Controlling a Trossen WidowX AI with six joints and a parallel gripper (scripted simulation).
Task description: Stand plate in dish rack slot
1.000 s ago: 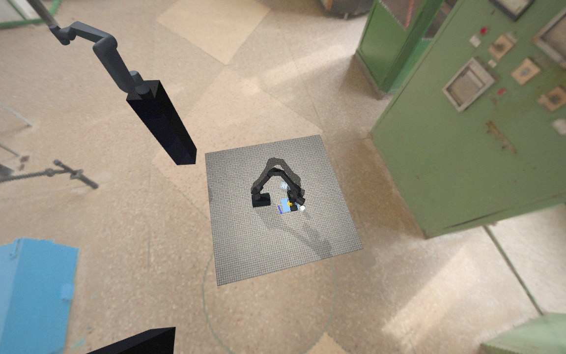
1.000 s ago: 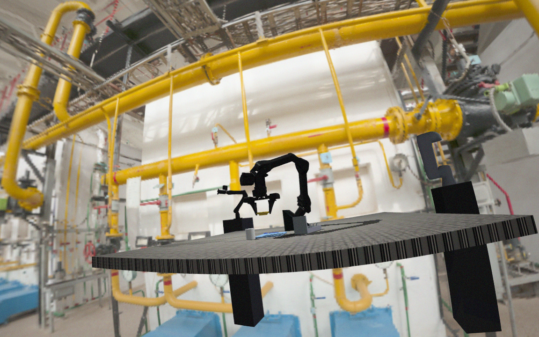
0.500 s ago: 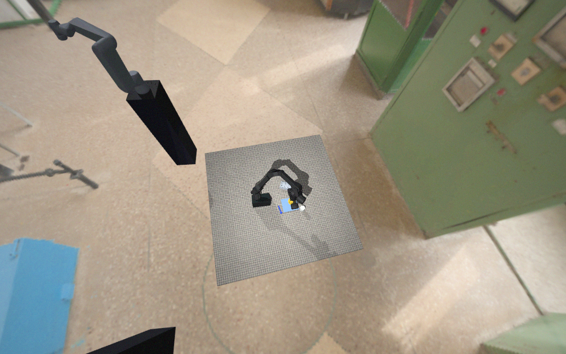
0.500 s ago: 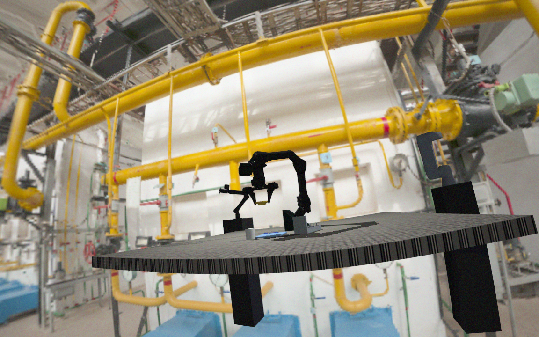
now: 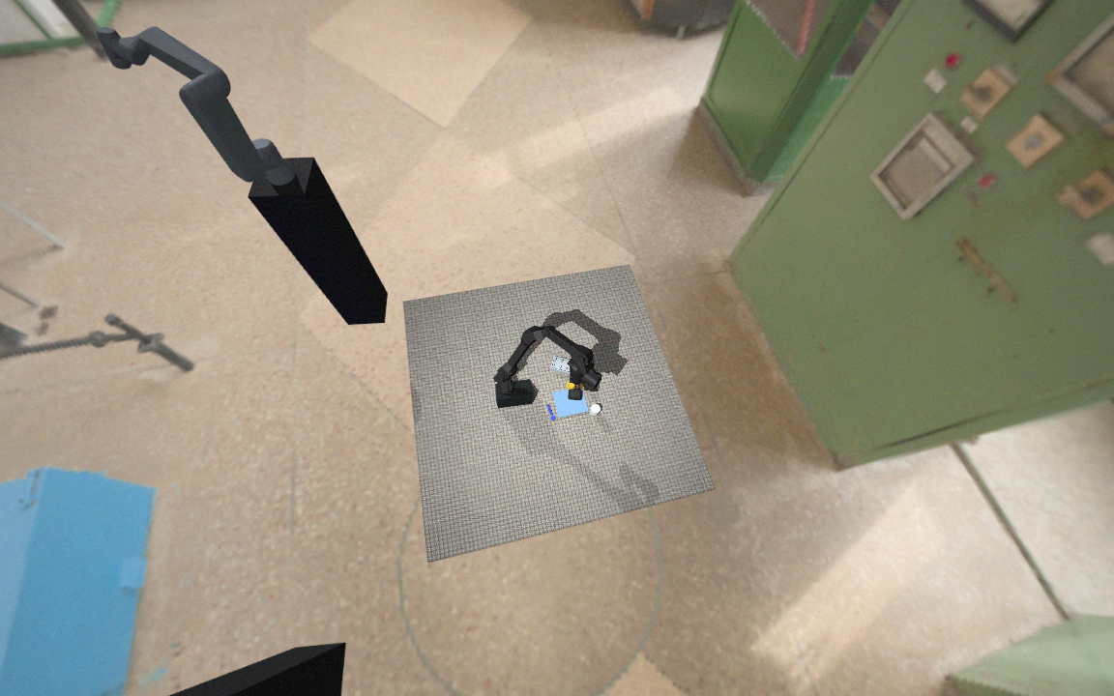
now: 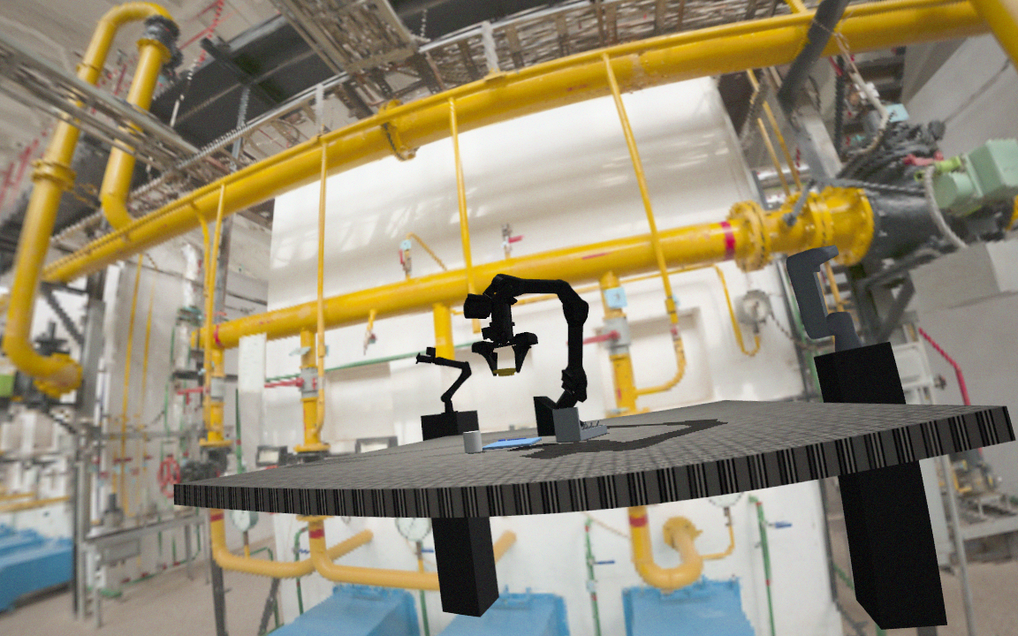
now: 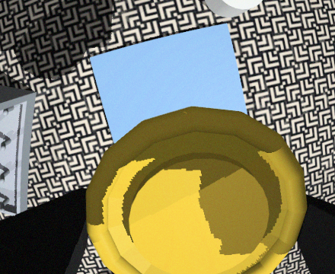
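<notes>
Now: the grey dish rack 10 mm behind my gripper tip, 180 mm to the left of it and 170 mm below it. Round my gripper tip: white cup (110 mm ahead, 70 mm to the right, 160 mm below); then blue utensil (100 mm behind, 60 mm to the right, 190 mm below); then yellow plate (10 mm above).
</notes>
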